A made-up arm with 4 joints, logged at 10 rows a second.
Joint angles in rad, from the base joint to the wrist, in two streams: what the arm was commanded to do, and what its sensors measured. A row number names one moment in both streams.
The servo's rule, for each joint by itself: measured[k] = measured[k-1] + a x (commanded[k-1-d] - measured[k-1]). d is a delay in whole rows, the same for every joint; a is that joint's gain. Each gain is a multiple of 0.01, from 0.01 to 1. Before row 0 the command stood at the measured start. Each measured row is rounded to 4 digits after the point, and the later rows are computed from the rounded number. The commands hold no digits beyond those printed.
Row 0, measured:
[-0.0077 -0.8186 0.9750 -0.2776]
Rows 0 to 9, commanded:
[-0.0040 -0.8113 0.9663 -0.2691]
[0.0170 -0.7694 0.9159 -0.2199]
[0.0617 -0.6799 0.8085 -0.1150]
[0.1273 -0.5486 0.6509 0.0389]
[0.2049 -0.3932 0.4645 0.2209]
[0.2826 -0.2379 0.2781 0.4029]
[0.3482 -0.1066 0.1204 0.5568]
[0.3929 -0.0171 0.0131 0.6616]
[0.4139 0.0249 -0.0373 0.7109]
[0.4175 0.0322 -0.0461 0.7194]
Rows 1 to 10, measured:
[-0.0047 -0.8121 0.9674 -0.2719]
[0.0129 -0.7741 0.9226 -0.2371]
[0.0524 -0.6903 0.8233 -0.1553]
[0.1131 -0.5642 0.6733 -0.0252]
[0.1875 -0.4120 0.4916 0.1397]
[0.2645 -0.2571 0.3059 0.3160]
[0.3323 -0.1232 0.1445 0.4773]
[0.3814 -0.0288 0.0302 0.6008]
[0.4077 0.0190 -0.0285 0.6746]
[0.4156 0.0307 -0.0438 0.7046]
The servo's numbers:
d 0
a 0.81 0.89 0.87 0.67

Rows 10 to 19, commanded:
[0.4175 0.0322 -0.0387 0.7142]
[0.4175 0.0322 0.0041 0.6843]
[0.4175 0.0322 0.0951 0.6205]
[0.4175 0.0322 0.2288 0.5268]
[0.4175 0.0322 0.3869 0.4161]
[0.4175 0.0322 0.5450 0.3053]
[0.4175 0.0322 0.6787 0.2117]
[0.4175 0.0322 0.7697 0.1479]
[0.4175 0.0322 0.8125 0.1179]
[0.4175 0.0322 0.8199 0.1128]
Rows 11 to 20, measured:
[0.4171 0.0320 -0.0394 0.7110]
[0.4174 0.0322 -0.0016 0.6931]
[0.4175 0.0322 0.0825 0.6445]
[0.4175 0.0322 0.2098 0.5656]
[0.4175 0.0322 0.3639 0.4654]
[0.4175 0.0322 0.5215 0.3581]
[0.4175 0.0322 0.6583 0.2600]
[0.4175 0.0322 0.7552 0.1849]
[0.4175 0.0322 0.8051 0.1400]
[0.4175 0.0322 0.8180 0.1218]

